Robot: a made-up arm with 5 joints. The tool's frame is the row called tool. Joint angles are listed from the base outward.
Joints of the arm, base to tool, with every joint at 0 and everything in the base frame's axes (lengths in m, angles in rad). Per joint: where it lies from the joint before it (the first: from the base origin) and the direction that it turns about. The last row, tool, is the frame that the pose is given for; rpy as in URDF.
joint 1: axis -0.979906 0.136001 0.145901 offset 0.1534 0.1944 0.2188
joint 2: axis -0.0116 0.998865 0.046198 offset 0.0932 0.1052 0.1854
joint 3: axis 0 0 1 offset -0.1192 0.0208 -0.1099
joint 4: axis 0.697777 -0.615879 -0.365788 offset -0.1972 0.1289 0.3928
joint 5: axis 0 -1 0 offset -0.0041 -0.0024 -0.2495
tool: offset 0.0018 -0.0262 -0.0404 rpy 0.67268 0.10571 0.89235
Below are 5 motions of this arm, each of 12 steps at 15 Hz.
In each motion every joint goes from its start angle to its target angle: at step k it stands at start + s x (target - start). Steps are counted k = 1, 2, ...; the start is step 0. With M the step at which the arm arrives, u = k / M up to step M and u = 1 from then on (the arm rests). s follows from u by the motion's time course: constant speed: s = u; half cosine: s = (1 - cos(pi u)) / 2; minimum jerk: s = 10 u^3 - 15 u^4 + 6 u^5.
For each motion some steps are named. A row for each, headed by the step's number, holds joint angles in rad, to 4 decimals.
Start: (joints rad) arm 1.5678 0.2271 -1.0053 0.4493 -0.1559
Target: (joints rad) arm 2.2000 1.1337 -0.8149 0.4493 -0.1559
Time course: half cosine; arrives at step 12
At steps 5, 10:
5: 1.8021 0.5631 -0.9347 0.4493 -0.1559
10: 2.1577 1.0730 -0.8277 0.4493 -0.1559

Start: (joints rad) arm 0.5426 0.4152 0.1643 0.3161 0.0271
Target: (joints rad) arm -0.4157 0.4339 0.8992 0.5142 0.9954
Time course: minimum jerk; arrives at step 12
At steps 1, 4, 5, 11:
1: 0.5377 0.4153 0.1680 0.3171 0.0320
4: 0.3415 0.4191 0.3185 0.3577 0.2303
5: 0.2104 0.4217 0.4190 0.3848 0.3627
11: -0.4108 0.4338 0.8955 0.5132 0.9905

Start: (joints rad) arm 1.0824 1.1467 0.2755 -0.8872 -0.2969
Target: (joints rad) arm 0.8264 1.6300 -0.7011 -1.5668 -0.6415
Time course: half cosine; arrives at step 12
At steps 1, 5, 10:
1: 1.0780 1.1549 0.2589 -0.8988 -0.3028
5: 0.9875 1.3258 -0.0864 -1.1391 -0.4246
10: 0.8435 1.5976 -0.6357 -1.5213 -0.6184

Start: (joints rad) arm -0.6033 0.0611 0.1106 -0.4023 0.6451
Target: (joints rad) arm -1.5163 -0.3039 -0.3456 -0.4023 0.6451
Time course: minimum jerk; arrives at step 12
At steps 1, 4, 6, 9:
1: -0.6079 0.0592 0.1083 -0.4023 0.6451
4: -0.7949 -0.0155 0.0149 -0.4023 0.6451
6: -1.0598 -0.1214 -0.1175 -0.4023 0.6451
9: -1.4218 -0.2661 -0.2984 -0.4023 0.6451

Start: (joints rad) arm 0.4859 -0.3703 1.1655 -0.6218 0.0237
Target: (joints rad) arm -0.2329 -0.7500 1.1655 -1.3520 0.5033
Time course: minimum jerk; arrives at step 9
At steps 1, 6, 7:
1: 0.4776 -0.3747 1.1655 -0.6302 0.0292
6: -0.0820 -0.6703 1.1655 -1.1987 0.4026
7: -0.1780 -0.7210 1.1655 -1.2962 0.4667

